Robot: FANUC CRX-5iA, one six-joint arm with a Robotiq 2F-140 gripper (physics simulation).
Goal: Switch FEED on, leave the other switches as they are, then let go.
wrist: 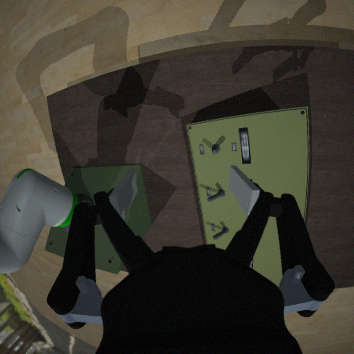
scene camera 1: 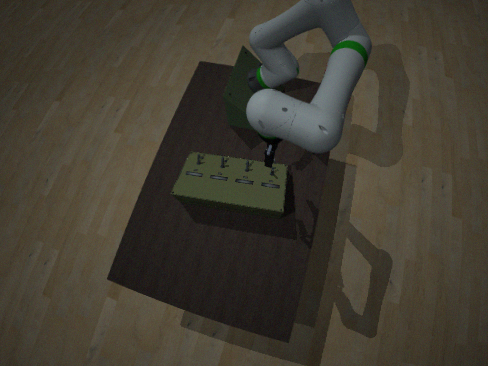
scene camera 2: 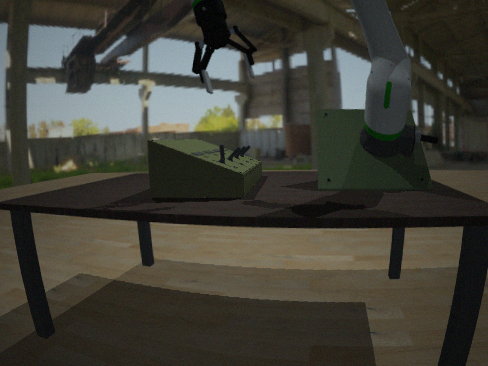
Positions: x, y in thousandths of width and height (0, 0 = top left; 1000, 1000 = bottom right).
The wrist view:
my gripper: 516, 501
sloped switch box: 767, 417
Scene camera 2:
my gripper: 472, 231
